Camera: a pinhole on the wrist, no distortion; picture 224 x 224 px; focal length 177.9 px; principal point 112.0 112.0 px. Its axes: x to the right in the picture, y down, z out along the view. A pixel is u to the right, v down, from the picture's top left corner.
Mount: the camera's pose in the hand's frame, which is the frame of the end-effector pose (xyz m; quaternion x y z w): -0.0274 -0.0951 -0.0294 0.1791 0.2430 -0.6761 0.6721
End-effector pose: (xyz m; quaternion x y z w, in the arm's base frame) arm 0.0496 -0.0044 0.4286 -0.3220 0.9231 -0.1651 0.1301
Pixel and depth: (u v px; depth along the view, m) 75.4 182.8 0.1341
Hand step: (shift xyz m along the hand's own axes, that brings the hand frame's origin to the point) 0.0380 -0.1476 0.0913
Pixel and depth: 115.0 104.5 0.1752
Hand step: -0.0201 -0.1974 0.1128
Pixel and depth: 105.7 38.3 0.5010
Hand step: -0.1912 -0.3702 0.4086
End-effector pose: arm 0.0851 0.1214 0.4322 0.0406 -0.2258 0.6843 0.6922
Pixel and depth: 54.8 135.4 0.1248
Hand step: 0.0008 -0.1328 0.0940
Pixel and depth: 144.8 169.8 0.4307
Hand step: 0.1458 -0.4026 0.2653
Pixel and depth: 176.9 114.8 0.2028
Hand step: -0.0095 -0.2713 0.0941
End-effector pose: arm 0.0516 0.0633 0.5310 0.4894 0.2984 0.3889 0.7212
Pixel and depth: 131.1 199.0 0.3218
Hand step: 0.1554 -0.3033 0.2003
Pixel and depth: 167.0 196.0 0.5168
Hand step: 0.2541 -0.5154 0.2809
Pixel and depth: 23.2 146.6 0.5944
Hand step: 0.1475 -0.1872 0.6153
